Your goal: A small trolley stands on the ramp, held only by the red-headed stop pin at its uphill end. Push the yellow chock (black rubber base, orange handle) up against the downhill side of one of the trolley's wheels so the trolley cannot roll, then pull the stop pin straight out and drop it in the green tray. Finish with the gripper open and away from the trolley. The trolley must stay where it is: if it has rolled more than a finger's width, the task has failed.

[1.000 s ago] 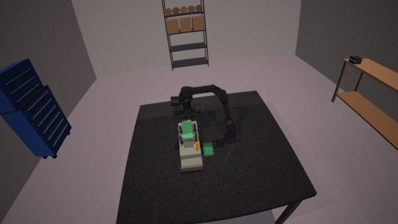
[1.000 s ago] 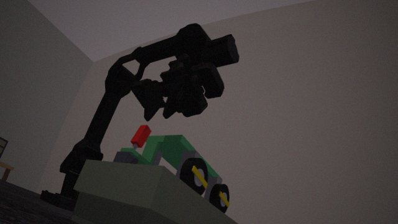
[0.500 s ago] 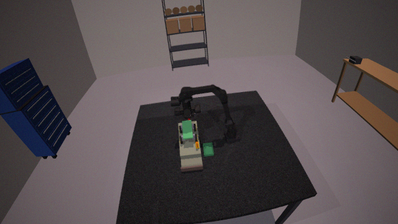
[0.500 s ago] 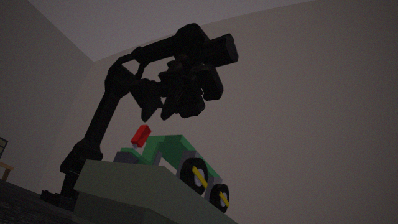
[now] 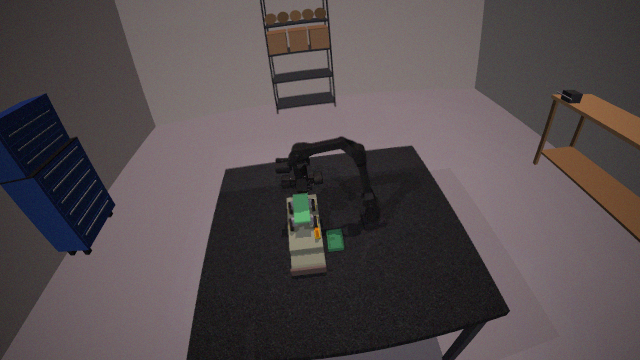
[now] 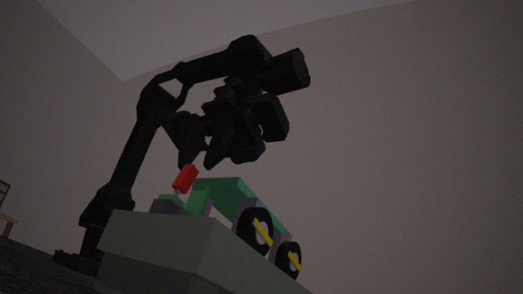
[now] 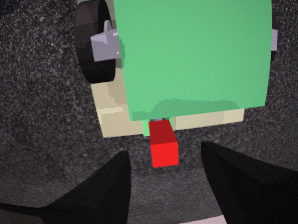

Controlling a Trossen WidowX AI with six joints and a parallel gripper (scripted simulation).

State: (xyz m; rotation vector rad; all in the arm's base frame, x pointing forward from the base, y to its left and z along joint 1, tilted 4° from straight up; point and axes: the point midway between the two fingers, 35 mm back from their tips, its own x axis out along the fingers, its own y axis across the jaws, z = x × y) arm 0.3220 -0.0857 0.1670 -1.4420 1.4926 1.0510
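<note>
My gripper tip is now 1 cm to the left of the red-headed stop pin and 4 cm above it. Also, from my gripper tip: yellow chock: 4 cm behind, 20 cm to the left, 9 cm below; then green trolley: 2 cm ahead, 10 cm to the left, 5 cm below; then pale ramp: 2 cm ahead, 11 cm to the left, 12 cm below.
</note>
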